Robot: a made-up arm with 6 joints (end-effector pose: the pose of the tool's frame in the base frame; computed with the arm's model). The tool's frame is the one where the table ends. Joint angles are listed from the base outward.
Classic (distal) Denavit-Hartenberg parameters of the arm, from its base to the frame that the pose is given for. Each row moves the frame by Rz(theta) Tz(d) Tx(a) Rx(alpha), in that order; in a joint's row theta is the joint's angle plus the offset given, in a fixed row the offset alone. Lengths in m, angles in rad.
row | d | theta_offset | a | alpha
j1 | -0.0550 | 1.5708 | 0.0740 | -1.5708
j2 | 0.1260 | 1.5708 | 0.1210 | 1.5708
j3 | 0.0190 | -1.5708 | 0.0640 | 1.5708
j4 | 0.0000 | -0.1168 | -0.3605 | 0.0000
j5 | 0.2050 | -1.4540 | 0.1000 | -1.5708
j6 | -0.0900 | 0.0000 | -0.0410 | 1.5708
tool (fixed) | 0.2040 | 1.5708 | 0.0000 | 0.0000
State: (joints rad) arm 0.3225 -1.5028 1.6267 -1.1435 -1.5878 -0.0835
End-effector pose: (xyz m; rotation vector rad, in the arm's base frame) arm 0.1784 0.3406 0.3697 -1.2325 1.1575 -0.6211
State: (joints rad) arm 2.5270 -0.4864 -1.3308 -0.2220 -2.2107 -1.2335
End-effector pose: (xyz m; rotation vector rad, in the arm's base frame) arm 0.1592 -0.4439 -0.1772 -0.5819 1.1905 0.5432
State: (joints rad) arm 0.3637 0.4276 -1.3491 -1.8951 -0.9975 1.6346
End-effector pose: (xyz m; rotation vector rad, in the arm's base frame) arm -0.5469 0.5859 -0.1899 -1.9028 1.6450 1.0452
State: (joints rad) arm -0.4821 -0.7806 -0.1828 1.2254 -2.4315 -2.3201
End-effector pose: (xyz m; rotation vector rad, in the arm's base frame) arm -0.2134 0.1089 -0.2790 -0.8947 1.5720 -0.5441
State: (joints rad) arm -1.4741 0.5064 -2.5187 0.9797 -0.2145 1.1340
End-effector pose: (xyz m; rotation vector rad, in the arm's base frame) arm -0.5984 0.2202 -0.1722 -1.1589 -0.4685 0.6088
